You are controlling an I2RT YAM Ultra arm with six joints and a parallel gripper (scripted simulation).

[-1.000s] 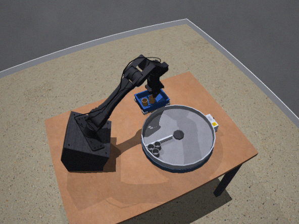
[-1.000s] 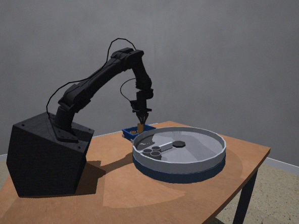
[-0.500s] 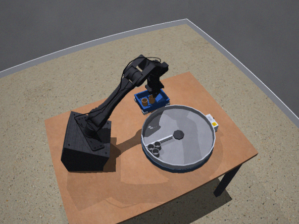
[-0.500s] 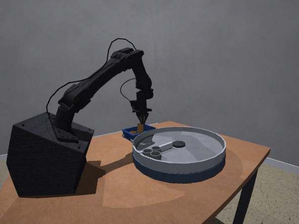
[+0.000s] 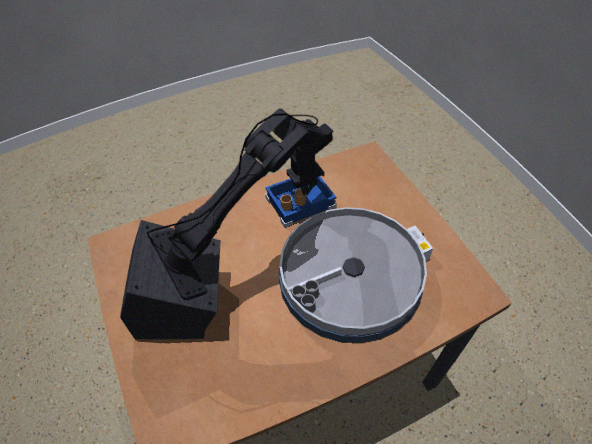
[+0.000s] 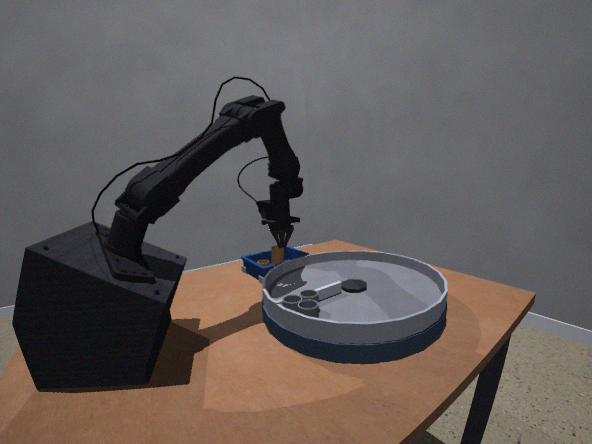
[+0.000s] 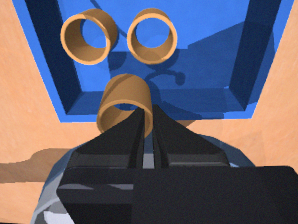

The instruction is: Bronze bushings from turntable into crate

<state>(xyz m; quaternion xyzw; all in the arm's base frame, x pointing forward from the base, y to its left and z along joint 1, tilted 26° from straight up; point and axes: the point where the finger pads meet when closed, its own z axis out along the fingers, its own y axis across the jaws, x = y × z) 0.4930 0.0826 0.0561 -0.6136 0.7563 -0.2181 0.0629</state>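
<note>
The blue crate is 10 mm ahead of my hand, 40 mm to the left of it and 60 mm below it. Also, from my hand: grey turntable: 70 mm behind, 290 mm to the right, 30 mm below.
</note>
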